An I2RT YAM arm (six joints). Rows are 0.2 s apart.
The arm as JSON. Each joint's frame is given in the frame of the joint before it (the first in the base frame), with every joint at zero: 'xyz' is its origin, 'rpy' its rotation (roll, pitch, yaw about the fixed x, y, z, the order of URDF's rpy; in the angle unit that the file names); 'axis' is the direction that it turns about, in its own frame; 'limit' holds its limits. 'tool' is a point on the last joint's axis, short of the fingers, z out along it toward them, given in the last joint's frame.
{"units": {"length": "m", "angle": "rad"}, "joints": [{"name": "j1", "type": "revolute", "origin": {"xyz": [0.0, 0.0, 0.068], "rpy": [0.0, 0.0, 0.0]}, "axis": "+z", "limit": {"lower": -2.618, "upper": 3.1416}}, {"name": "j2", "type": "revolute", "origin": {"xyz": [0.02, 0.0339, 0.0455], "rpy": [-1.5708, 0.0, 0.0]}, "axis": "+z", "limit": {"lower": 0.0, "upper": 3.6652}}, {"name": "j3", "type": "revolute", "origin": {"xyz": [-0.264, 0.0, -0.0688], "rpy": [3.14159, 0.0, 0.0]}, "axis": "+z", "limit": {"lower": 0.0, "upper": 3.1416}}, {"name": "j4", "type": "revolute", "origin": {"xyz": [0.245, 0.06, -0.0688], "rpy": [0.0, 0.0, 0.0]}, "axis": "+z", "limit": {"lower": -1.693, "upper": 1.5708}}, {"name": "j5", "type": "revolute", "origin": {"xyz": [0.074, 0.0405, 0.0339], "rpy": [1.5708, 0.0, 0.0]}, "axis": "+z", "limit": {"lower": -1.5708, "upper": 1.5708}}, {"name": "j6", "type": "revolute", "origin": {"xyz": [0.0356, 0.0, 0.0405], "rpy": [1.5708, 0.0, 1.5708]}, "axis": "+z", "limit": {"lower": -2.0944, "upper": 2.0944}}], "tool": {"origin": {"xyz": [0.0, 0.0, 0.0], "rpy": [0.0, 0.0, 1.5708]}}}
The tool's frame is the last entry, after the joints.
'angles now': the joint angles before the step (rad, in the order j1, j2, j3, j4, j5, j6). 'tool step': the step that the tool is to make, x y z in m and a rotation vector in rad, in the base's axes. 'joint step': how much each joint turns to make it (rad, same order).
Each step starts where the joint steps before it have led.
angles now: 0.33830, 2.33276, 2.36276, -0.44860, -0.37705, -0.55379
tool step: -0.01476, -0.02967, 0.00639, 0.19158, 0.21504, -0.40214
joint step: -0.02894, -0.13084, -0.17503, 0.00295, 0.23473, 0.39717
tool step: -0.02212, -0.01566, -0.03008, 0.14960, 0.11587, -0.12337
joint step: -0.01557, -0.13522, -0.31712, 0.14373, 0.01409, 0.20887
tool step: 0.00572, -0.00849, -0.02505, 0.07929, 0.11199, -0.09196
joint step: -0.01911, 0.02872, -0.03002, -0.01044, 0.00821, 0.13058
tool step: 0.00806, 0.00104, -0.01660, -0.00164, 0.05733, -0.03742
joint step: -0.00076, 0.05008, 0.03059, -0.03264, 0.02259, 0.03225
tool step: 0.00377, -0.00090, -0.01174, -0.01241, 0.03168, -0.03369
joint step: -0.00178, 0.02572, 0.00563, -0.01240, 0.02770, 0.01626
